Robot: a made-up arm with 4 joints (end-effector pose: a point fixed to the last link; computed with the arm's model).
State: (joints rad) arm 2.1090 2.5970 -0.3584 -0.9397
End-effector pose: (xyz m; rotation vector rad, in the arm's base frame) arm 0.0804 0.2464 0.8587 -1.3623 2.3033 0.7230
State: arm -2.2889 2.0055 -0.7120 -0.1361
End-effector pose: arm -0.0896 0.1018 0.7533 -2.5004 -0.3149 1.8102
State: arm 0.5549 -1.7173 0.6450 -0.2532
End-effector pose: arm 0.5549 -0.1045 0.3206 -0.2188 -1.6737 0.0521
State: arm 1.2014 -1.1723 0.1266 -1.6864
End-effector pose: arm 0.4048 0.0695 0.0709 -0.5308 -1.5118 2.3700
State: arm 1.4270 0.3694 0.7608 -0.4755
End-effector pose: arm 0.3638 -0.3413 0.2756 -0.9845 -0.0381 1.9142
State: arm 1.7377 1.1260 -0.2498 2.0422
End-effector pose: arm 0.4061 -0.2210 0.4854 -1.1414 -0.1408 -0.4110
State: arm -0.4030 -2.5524 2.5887 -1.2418
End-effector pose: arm 0.0703 -0.5893 0.2892 -0.9444 0.0668 -2.0016
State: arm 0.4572 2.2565 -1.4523 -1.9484
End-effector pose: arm 0.2161 -0.0630 0.8241 1.5010 0.6827 0.1865
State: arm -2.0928 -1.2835 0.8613 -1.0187
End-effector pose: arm -0.5177 -0.0016 0.1239 -1.3289 0.7897 -1.4214
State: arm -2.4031 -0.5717 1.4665 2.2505
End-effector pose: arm -0.3371 0.4497 0.3663 1.5051 0.3669 0.8926
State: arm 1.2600 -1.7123 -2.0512 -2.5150
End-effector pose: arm 0.1879 0.1077 0.1962 -0.4944 1.4283 -0.2693
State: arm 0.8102 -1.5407 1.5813 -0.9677
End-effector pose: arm 0.5643 -0.2095 0.1945 -1.2175 -0.9974 0.1780
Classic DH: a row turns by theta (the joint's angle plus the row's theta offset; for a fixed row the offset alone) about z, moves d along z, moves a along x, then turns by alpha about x. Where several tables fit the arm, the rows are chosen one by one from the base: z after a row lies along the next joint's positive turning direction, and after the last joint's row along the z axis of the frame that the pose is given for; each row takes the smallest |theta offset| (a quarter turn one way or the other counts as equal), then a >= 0, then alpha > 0; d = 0 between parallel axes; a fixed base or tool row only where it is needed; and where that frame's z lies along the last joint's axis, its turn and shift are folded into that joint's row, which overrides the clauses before.
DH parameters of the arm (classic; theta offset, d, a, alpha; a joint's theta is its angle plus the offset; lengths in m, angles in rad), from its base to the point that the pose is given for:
joint 1: 0 0.4897 0.0579 -1.5708
joint 2: 1.5708 -0.3512 0.101 -1.5708
joint 3: -1.5708 0.2218 0.0077 -1.5708
joint 4: 0.274 0 0.1061 3.1416
tool (fixed): -1.2968 -0.2011 0 0

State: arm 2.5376 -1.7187 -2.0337 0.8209
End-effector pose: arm 0.0803 0.1832 0.3578 -0.9087 -1.6097 -1.8418
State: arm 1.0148 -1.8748 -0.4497 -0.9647
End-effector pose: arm 0.3544 0.2232 0.2864 0.4316 -2.2267 1.6538
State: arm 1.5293 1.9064 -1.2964 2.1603
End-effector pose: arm 0.1729 -0.1121 0.7084 -1.9253 0.4296 -1.6337
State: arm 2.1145 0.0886 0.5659 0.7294
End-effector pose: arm 0.3983 0.1228 0.1972 -0.1837 -0.5934 1.3695
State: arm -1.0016 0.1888 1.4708 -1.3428
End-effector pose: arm -0.6130 -0.0539 0.3724 -0.4311 1.4223 0.4153
